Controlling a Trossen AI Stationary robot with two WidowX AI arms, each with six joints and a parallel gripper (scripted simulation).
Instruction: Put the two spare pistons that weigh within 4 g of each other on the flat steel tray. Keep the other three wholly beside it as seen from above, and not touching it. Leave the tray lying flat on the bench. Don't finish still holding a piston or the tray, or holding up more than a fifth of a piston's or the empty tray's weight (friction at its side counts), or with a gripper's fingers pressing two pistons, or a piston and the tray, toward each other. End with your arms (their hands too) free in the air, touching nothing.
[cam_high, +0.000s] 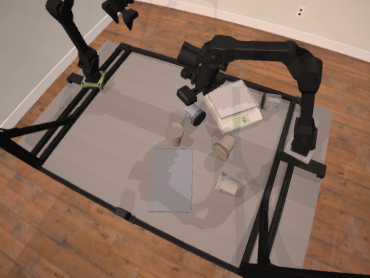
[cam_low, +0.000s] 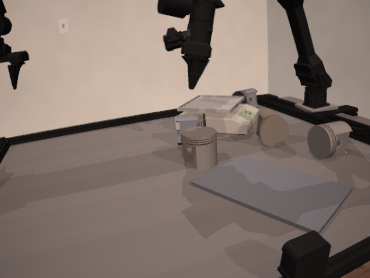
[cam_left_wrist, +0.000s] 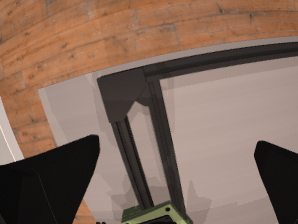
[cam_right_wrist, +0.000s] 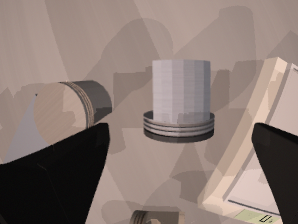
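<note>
Now: the dark piston 10 mm behind my right hand, 10 mm to the left of it and 130 mm below it. From my right hand the other things lie so: weighing scale (110 mm ahead, 110 mm to the right, 130 mm below); then flat steel tray (280 mm behind, 10 mm to the right, 160 mm below).
</note>
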